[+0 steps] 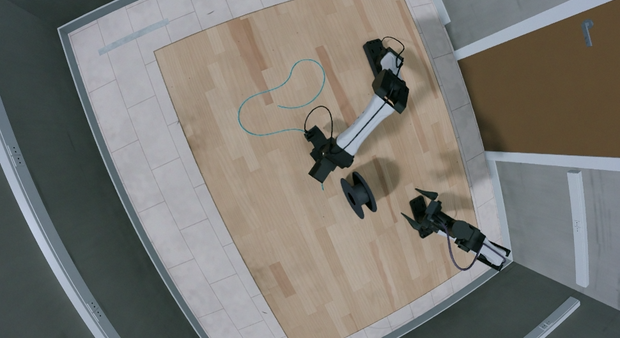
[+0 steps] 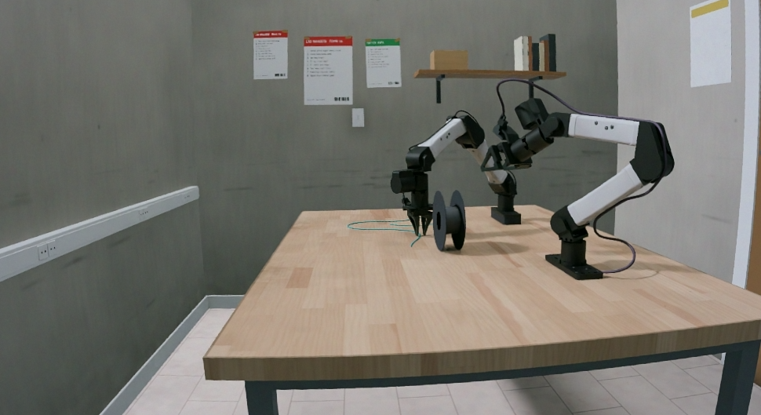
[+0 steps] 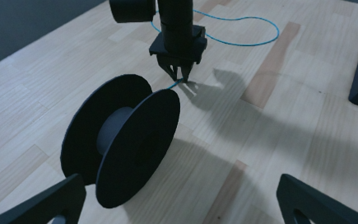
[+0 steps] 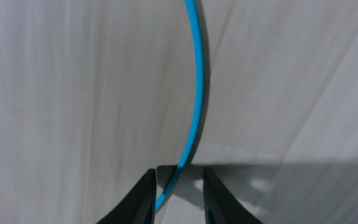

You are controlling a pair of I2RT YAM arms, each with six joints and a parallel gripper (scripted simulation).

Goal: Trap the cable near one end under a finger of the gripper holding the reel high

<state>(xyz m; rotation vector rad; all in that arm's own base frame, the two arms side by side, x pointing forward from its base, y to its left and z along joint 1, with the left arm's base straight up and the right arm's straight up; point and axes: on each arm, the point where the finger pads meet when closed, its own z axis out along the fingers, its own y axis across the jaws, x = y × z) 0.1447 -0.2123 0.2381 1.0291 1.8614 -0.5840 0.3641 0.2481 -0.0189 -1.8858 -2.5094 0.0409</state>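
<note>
Now: the dark reel 13 cm ahead of my left hand, 4 cm to the right of it and 15 cm below it.
Now: the dark reel 20 cm to the left of my right hand, 8 cm above it and 7 cm behind it.
</note>
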